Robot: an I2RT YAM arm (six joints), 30 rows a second.
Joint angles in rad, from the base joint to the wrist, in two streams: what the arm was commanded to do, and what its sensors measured. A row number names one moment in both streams.
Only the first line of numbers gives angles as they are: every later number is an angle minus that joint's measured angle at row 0.
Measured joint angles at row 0:
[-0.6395 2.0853 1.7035 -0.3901 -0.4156 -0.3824]
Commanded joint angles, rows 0 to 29:
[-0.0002 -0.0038 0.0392 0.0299 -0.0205 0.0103]
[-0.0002 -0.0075 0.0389 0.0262 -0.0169 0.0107]
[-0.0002 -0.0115 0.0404 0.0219 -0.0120 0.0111]
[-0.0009 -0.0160 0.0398 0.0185 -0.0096 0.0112]
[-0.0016 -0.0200 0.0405 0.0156 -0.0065 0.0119]
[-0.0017 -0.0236 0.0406 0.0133 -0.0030 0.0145]
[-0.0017 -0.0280 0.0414 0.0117 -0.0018 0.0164]
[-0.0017 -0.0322 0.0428 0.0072 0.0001 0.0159]
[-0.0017 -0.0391 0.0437 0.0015 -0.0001 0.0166]
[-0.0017 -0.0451 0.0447 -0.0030 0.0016 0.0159]
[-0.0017 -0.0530 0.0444 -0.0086 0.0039 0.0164]
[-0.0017 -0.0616 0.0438 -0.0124 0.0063 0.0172]
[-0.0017 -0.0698 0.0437 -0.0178 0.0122 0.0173]
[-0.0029 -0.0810 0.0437 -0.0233 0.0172 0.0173]
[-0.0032 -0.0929 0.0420 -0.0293 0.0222 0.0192]
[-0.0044 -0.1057 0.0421 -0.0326 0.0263 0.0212]
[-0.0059 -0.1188 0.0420 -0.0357 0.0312 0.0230]
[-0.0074 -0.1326 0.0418 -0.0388 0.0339 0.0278]
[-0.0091 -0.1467 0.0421 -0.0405 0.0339 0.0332]
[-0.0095 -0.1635 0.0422 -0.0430 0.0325 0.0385]
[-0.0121 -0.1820 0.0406 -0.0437 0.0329 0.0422]
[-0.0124 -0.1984 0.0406 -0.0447 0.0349 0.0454]
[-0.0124 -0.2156 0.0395 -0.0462 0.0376 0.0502]
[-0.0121 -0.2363 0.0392 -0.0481 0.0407 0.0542]
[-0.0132 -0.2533 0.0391 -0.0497 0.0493 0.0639]
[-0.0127 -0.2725 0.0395 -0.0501 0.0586 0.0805]
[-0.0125 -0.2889 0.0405 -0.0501 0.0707 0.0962]
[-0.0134 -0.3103 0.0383 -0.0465 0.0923 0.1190]
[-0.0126 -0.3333 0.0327 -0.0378 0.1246 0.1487]
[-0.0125 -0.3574 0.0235 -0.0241 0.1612 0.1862]
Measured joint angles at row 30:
[-0.0081 -0.2880 0.0118 -0.0377 0.0744 0.0961]
